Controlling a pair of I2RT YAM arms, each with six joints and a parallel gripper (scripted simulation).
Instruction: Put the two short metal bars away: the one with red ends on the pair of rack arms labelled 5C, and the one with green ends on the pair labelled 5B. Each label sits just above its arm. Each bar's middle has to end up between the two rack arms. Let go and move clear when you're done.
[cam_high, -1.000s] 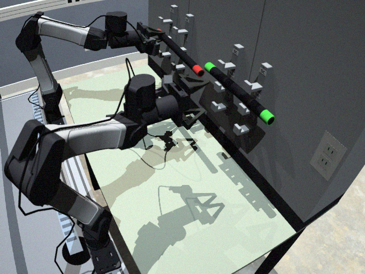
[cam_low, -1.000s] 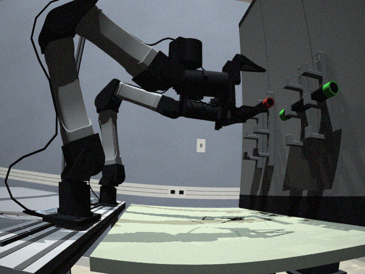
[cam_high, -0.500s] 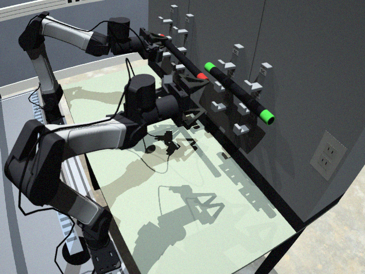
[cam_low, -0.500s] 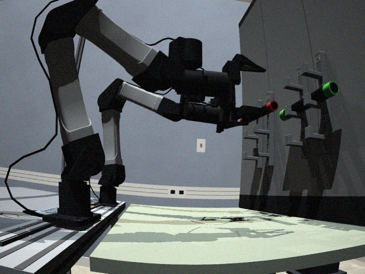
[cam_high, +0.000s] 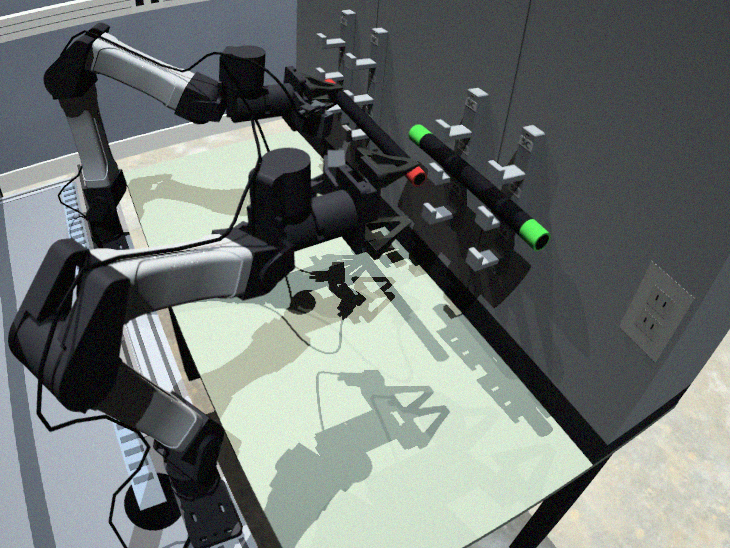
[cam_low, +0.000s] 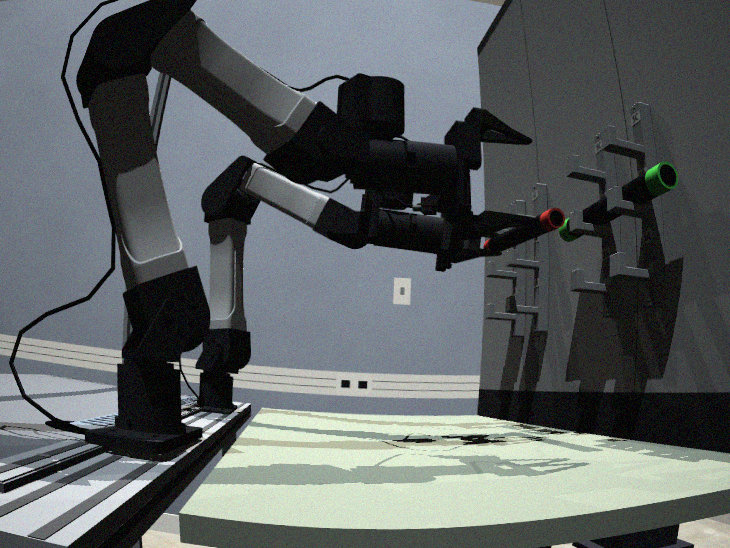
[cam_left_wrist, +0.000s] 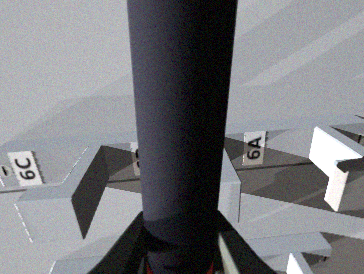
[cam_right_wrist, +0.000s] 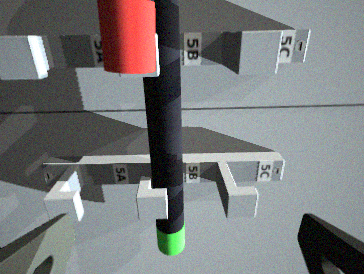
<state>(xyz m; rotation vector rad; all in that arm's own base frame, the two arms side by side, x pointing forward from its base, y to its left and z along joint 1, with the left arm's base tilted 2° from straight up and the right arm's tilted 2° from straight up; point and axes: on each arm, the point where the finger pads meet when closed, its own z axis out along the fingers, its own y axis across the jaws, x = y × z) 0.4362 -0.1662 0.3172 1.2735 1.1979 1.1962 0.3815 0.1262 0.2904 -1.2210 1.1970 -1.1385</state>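
Observation:
Now: right hand 120 mm short of the green-ended bar, 20 mm above it and 10 mm to the right of it. The rest, counted from my right hand: red-ended bar 210 mm to the left, 60 mm ahead, 20 mm below; then wall panel 270 mm ahead, 180 mm to the left, 140 mm above; then outlet plate 320 mm to the right, 150 mm ahead, 10 mm below.
The red-ended bar lies 12 cm to the right of my left hand and 1 cm below it. Round my left hand: wall panel 21 cm ahead, 15 cm to the right, 15 cm above; then outlet plate 65 cm to the right, 9 cm ahead; then green-ended bar 33 cm to the right, 6 cm ahead, 1 cm below.

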